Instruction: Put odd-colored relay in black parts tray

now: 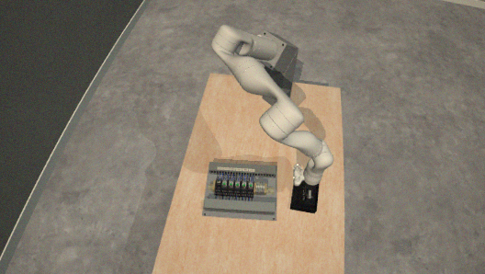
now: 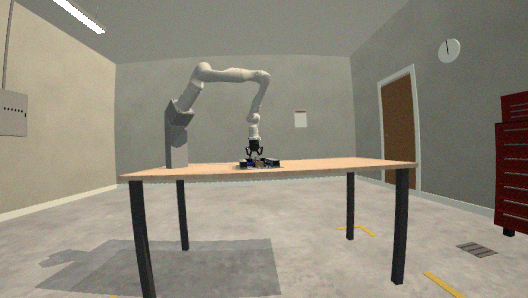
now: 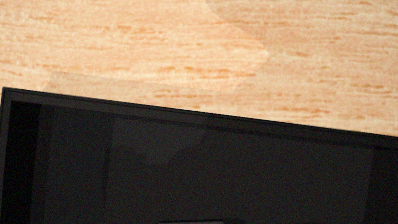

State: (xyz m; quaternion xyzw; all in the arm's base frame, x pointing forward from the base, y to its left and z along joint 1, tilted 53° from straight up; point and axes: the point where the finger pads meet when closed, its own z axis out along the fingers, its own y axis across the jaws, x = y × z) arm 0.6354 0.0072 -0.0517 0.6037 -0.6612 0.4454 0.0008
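Now: the relay 1 cm below my hand. Round my hand: grey relay panel 27 cm to the right, 10 cm behind, 1 cm below; then black parts tray 2 cm below.
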